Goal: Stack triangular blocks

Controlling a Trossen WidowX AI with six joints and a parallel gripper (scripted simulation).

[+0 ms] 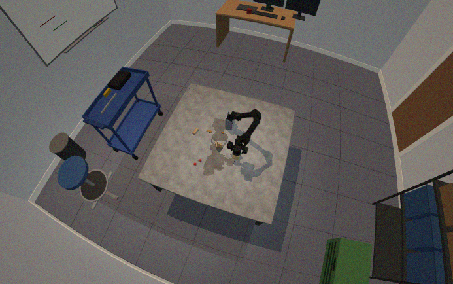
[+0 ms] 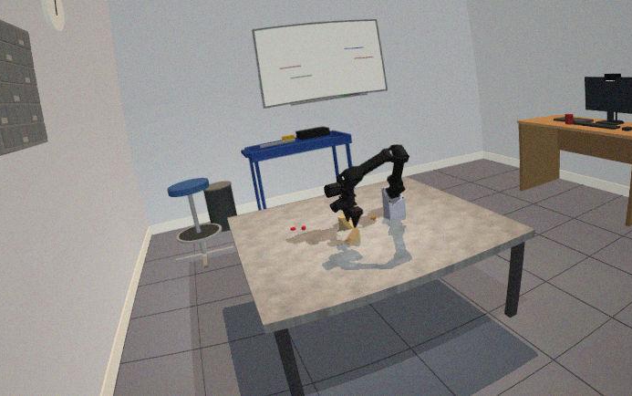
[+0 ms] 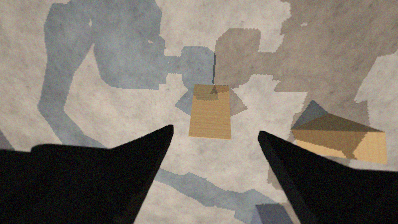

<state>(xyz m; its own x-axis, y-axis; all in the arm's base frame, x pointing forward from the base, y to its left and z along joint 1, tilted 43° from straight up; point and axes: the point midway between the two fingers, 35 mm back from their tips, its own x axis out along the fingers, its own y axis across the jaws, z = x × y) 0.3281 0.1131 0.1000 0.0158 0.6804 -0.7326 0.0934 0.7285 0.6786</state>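
My gripper tip is now 70 mm above the tan triangular block and 10 mm past it. From my gripper tip the other things lie so: tan bar 470 mm to the right, 160 mm behind, 80 mm below; orange thing 220 mm behind, 190 mm to the right, 80 mm below.
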